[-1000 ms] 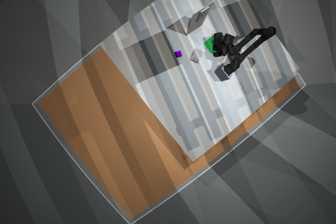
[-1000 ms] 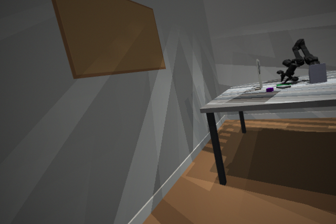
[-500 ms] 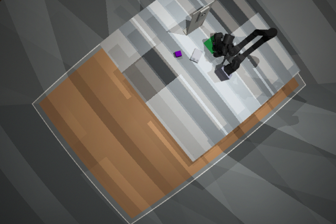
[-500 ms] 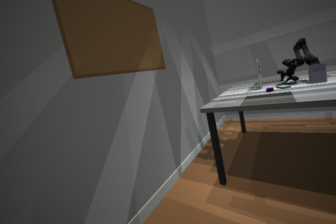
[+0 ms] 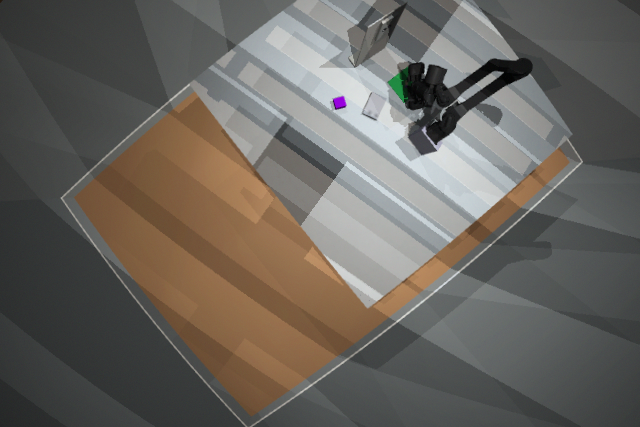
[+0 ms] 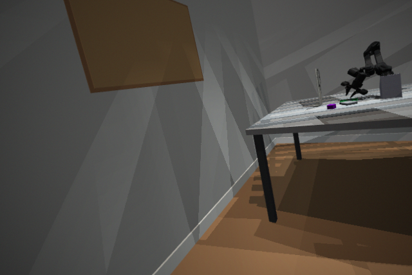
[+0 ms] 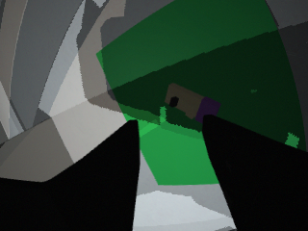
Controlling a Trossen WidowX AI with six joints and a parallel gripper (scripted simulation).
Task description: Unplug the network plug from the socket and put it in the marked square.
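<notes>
Right now my gripper tip is 2 cm above the network plug. Also, from my gripper tip: flat grey plate 17 cm to the left, 3 cm ahead, 2 cm below; upright panel 21 cm ahead, 11 cm above, 2 cm to the left; green marked square 3 cm below.
</notes>
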